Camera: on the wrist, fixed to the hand. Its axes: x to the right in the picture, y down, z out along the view.
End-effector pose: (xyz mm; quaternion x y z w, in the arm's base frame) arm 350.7 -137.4 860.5 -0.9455 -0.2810 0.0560 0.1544
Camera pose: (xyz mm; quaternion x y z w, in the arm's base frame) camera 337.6 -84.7 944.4 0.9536 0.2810 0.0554 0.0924
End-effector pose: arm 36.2 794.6 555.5 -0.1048 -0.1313 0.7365 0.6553
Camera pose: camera 125.8 822.5 521.3 -0.3019 -0.2986 0.6700 0.6090
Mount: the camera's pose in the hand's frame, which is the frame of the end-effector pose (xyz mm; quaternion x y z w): 16.4 -75.7 -63.1 -0.2659 0.0364 -0.0011 0.9633
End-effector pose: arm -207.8 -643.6 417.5 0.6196 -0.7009 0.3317 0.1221
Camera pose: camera -154.4 -618.6 498.1 0.5531 -0.7582 0.1556 0.3082
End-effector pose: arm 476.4 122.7 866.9 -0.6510 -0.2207 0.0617 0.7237
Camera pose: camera 501.3 60.2 940.7 -0.8215 -0.2034 -0.0237 0.5321
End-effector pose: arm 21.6 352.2 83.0 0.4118 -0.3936 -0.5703 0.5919
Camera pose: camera 54.7 337.5 -10.1 0.2605 -0.2055 -0.6397 0.6934
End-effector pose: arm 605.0 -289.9 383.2 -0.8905 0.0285 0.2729 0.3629
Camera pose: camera 667.1 -273.6 459.7 -0.9643 -0.0329 0.2377 0.1121
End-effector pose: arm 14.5 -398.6 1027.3 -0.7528 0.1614 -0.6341 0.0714
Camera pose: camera -33.3 -327.0 1077.9 0.7213 -0.3259 0.5954 0.1380
